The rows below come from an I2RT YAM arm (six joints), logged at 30 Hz.
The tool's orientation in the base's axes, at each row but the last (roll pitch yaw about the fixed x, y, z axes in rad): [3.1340, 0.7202, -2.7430]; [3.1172, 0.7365, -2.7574]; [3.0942, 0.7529, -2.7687]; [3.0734, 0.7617, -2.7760]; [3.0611, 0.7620, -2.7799]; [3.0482, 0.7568, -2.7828]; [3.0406, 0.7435, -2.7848]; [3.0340, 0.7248, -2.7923]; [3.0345, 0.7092, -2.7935]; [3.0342, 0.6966, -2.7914]
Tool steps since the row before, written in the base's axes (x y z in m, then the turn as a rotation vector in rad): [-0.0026, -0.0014, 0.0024, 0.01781, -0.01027, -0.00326]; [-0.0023, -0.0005, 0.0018, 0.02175, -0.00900, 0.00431]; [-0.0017, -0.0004, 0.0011, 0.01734, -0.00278, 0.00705]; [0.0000, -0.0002, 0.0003, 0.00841, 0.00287, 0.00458]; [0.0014, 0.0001, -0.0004, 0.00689, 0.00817, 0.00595]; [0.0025, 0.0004, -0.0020, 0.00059, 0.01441, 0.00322]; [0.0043, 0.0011, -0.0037, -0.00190, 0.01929, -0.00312]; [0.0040, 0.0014, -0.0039, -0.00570, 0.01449, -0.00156]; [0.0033, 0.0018, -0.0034, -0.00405, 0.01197, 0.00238]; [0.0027, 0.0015, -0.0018, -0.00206, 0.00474, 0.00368]
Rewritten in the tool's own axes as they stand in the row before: [0.0006, -0.0003, -0.0037, -0.00719, -0.01646, 0.01052]; [0.0005, 0.0005, -0.0029, -0.01533, -0.01669, 0.00768]; [0.0005, 0.0003, -0.0020, -0.01587, -0.00914, 0.00478]; [-0.0002, -0.0002, -0.0003, -0.00959, -0.00052, 0.00279]; [-0.0007, -0.0005, 0.0012, -0.01086, 0.00501, 0.00255]; [-0.0004, -0.0008, 0.0031, -0.00629, 0.01309, 0.00274]; [-0.0007, -0.0010, 0.0056, -0.00154, 0.01807, 0.00751]; [-0.0006, -0.0007, 0.0057, 0.00133, 0.01538, 0.00257]; [-0.0006, 0.0000, 0.0050, -0.00176, 0.01274, -0.00027]; [-0.0012, 0.0001, 0.0034, -0.00212, 0.00545, -0.00245]
